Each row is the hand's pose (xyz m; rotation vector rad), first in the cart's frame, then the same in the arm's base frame.
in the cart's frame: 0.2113 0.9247 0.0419 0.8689 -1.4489 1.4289
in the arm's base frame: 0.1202 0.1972 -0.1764 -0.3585 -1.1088 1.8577
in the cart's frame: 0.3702 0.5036 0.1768 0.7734 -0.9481 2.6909
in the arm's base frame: -0.0201 0.0370 0.2424 -0.3433 0.0724 2.6167
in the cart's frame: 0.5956 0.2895 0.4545 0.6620 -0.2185 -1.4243
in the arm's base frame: -0.0501 0.1121 0.6513 0.3081 -1.3838 -1.2604
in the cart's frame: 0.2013 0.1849 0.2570 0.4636 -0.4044 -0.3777
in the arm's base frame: -0.3451 -0.0848 0.3691 -0.3618 -1.1714 -0.3668
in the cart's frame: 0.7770 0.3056 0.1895 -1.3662 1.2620 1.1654
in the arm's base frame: 0.1914 -0.0978 0.6192 -1.7926 1.5095 -0.1002
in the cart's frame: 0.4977 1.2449 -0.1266 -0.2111 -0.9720 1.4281
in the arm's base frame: 0.5684 0.2434 -0.2763 -1.4310 -0.6658 1.3873
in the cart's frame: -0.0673 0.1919 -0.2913 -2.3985 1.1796 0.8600
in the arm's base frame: -0.3633 -0.4975 -0.0805 2.4632 -1.7584 0.5461
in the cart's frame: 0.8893 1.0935 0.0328 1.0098 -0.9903 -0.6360
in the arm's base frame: 0.7417 0.2538 0.1379 0.2373 -1.7865 -0.1258
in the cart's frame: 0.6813 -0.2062 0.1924 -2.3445 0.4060 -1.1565
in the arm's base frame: -0.1498 -0.4029 0.8673 1.9514 -0.0860 2.0055
